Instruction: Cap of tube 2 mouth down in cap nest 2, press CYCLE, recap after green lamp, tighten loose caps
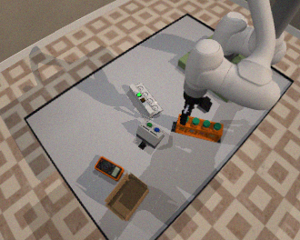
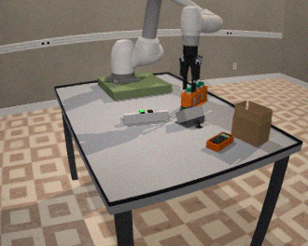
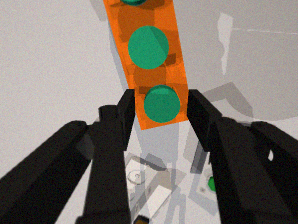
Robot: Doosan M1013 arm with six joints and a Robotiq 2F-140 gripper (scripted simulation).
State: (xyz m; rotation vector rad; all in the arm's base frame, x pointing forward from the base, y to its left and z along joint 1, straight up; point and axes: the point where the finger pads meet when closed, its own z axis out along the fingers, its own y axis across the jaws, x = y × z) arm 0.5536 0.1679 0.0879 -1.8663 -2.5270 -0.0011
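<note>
Right now my hand is 13 cm short of the green key, 11 cm to the left of it and 7 cm above it. The rest, counted from my hand: blue key: 12 cm ahead, 7 cm to the right, 7 cm below; orange multimeter: 41 cm ahead, 12 cm below, 9 cm to the right; grey key housing: 14 cm ahead, 9 cm to the right, 9 cm below.
</note>
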